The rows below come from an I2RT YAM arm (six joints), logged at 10 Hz.
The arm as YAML. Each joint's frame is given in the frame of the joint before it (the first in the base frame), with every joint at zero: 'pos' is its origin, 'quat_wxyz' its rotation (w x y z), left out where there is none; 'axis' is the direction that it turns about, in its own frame. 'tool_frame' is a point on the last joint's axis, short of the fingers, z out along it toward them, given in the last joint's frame.
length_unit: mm
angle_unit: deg
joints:
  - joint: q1
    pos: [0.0, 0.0, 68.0]
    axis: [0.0, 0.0, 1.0]
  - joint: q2
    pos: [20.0, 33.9, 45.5]
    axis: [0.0, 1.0, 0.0]
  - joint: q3
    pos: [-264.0, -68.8, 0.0]
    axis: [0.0, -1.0, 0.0]
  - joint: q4
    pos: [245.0, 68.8, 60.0]
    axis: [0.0, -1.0, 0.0]
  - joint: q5
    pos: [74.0, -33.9, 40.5]
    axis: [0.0, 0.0, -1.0]
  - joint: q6
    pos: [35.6, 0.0, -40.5]
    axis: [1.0, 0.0, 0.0]
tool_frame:
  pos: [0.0, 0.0, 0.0]
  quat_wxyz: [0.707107, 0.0, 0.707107, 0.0]
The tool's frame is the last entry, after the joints.
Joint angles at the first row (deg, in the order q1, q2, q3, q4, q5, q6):
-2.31, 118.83, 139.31, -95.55, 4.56, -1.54
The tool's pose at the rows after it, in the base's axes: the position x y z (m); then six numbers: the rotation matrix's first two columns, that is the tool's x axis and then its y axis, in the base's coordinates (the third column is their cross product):
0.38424, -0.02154, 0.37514, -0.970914, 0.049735, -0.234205, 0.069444, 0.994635, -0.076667
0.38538, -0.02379, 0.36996, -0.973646, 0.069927, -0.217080, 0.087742, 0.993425, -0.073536
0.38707, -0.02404, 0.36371, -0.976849, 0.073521, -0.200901, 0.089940, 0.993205, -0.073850
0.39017, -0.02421, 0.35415, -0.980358, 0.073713, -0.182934, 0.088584, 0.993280, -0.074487
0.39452, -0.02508, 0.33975, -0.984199, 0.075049, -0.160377, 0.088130, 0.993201, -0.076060
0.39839, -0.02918, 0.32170, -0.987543, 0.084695, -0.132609, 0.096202, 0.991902, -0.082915
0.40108, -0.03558, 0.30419, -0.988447, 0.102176, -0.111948, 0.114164, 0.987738, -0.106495
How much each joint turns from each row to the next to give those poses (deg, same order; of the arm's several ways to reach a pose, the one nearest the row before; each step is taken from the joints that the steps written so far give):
-0.48, 0.00, -1.40, 0.00, 0.00, 1.68
-0.32, 0.11, -1.09, 0.13, -0.02, 0.83
-0.03, -0.01, -1.56, 0.59, 0.02, 0.18
0.00, 0.01, -2.38, 1.34, 0.00, 0.00
-0.08, 0.02, -3.49, 2.20, 0.04, -0.02
-0.53, 0.02, -4.29, 2.69, 0.35, 0.02
-0.76, 0.00, -4.13, 2.89, 1.36, 0.24

